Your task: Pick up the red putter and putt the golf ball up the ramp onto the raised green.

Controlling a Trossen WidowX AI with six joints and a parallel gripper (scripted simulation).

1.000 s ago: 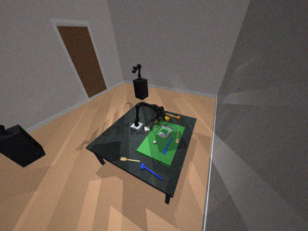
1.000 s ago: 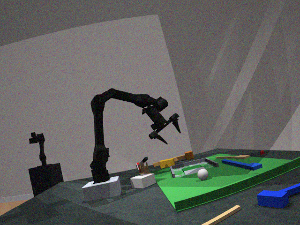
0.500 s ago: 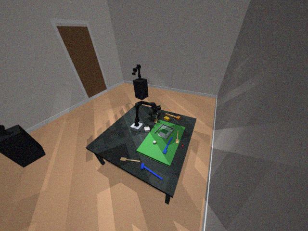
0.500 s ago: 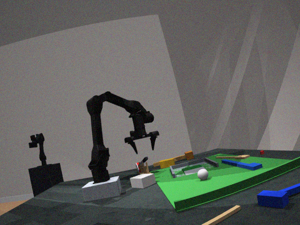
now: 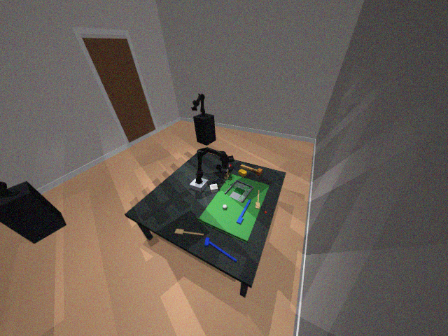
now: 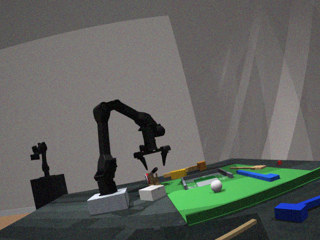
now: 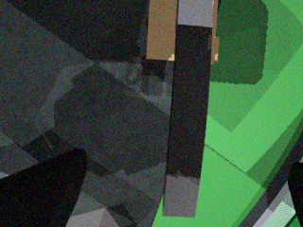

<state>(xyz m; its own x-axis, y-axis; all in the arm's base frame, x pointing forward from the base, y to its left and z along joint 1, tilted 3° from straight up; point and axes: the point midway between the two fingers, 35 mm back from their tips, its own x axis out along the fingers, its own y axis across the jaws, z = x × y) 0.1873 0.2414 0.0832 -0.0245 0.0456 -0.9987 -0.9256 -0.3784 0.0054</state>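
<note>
Right now the white block is 190 mm to the right of my gripper tip, 80 mm below it and 10 mm behind it. Also, from my gripper tip: white golf ball 320 mm to the right, 250 mm ahead, 80 mm below; then small red cube 590 mm ahead, 140 mm to the right, 100 mm below; then green mat 290 mm ahead, 180 mm to the right, 110 mm below.
</note>
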